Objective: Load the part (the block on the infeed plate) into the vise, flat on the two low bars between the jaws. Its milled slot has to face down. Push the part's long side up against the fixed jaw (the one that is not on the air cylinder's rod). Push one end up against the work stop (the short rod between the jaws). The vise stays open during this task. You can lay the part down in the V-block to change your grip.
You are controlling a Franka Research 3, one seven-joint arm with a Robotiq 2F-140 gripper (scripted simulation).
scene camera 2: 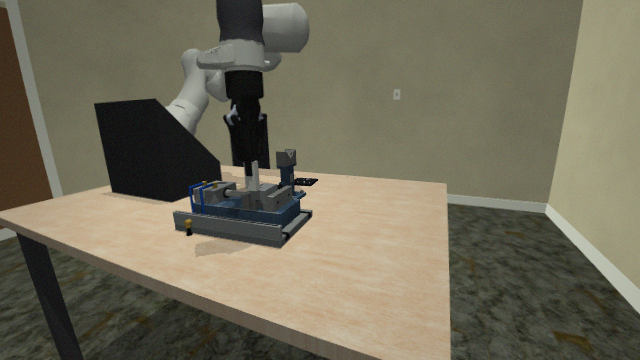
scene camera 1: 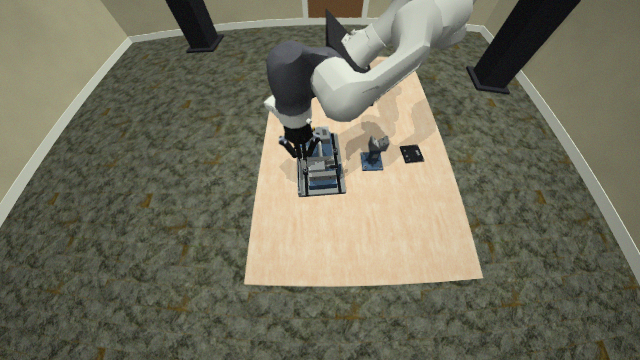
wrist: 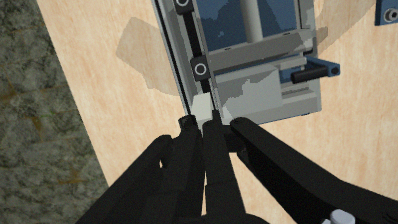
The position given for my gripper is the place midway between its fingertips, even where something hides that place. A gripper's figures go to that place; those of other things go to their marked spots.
My gripper (wrist: 205, 106): 21 cm from the lens. A part (wrist: 256, 89): 22 cm from the lens. A moving jaw (wrist: 295, 41): 24 cm from the lens.
